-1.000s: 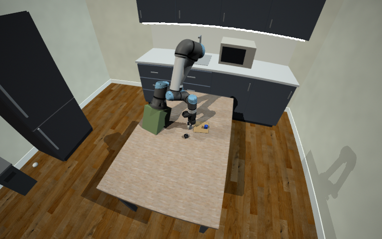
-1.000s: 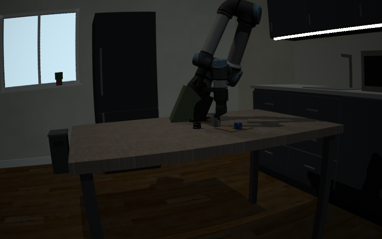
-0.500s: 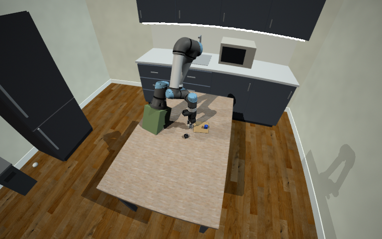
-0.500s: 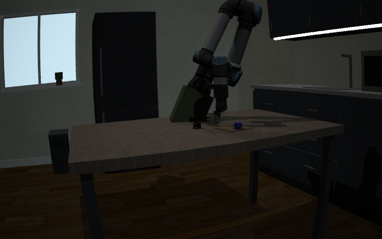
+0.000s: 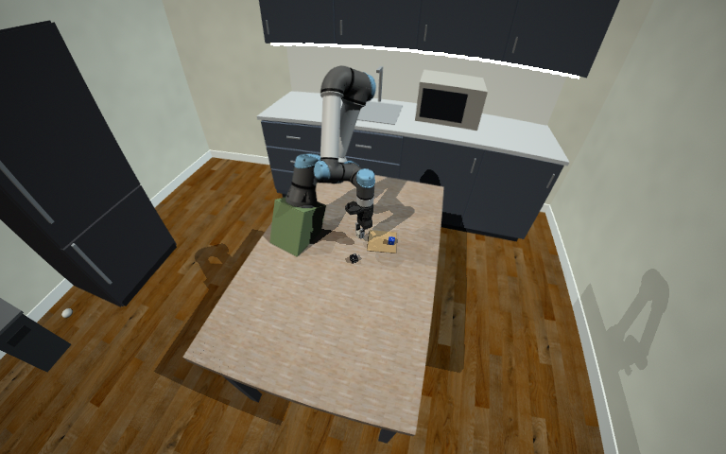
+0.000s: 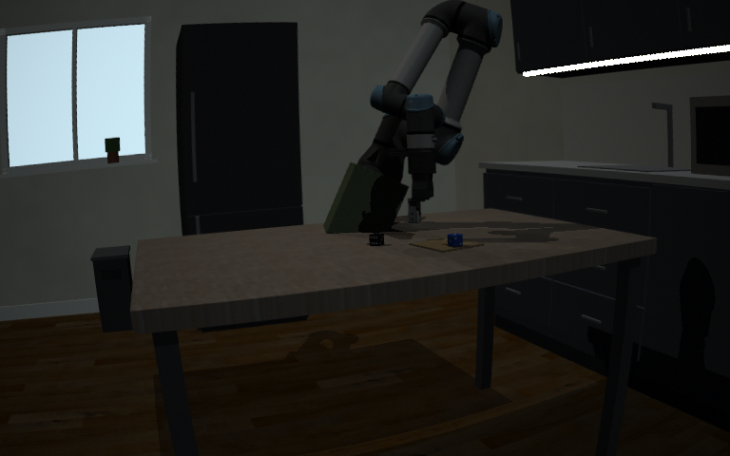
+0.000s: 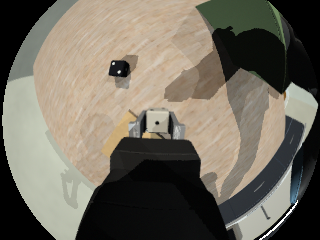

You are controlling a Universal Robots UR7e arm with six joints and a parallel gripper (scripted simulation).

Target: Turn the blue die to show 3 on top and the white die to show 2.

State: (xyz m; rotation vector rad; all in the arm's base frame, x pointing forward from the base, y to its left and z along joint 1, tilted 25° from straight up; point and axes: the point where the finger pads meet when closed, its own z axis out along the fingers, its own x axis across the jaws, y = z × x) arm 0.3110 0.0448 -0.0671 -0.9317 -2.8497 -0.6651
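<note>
The black die is 20 mm ahead of my hand, 110 mm to the right of it and 60 mm below it. Also, from my hand: white die: 10 mm below; then blue die: 140 mm ahead, 60 mm to the left, 50 mm below; then tan mat: 100 mm ahead, 50 mm to the left, 70 mm below.
</note>
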